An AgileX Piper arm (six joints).
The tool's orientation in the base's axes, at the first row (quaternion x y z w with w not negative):
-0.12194, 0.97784, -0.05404, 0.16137
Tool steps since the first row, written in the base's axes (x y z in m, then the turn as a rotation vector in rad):
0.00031, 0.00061, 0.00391, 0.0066, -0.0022, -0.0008
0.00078, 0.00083, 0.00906, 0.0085, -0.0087, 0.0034
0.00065, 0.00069, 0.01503, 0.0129, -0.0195, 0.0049
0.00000, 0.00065, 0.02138, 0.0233, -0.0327, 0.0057
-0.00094, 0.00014, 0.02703, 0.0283, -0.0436, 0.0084
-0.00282, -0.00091, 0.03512, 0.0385, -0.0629, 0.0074
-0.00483, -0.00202, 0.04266, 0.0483, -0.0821, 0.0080
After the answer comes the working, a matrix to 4 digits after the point.
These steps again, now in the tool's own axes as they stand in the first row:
-0.00162, -0.00005, -0.00362, -0.0053, -0.0035, 0.0031
-0.00367, -0.00069, -0.00833, -0.0066, -0.0108, 0.0002
-0.00532, -0.00166, -0.01399, -0.0083, -0.0224, 0.0009
-0.00663, -0.00247, -0.02018, -0.0147, -0.0375, 0.0045
-0.00735, -0.00358, -0.02578, -0.0174, -0.0495, 0.0043
-0.00780, -0.00535, -0.03395, -0.0215, -0.0702, 0.0099
-0.00795, -0.00707, -0.04164, -0.0258, -0.0910, 0.0138

The tool's axes in the first row as the columns of a matrix, in the base's axes (rounded; the answer above uses it unrounded):
-0.9182, -0.2210, 0.3288
-0.2559, 0.9644, -0.0663
-0.3024, -0.1450, -0.9421

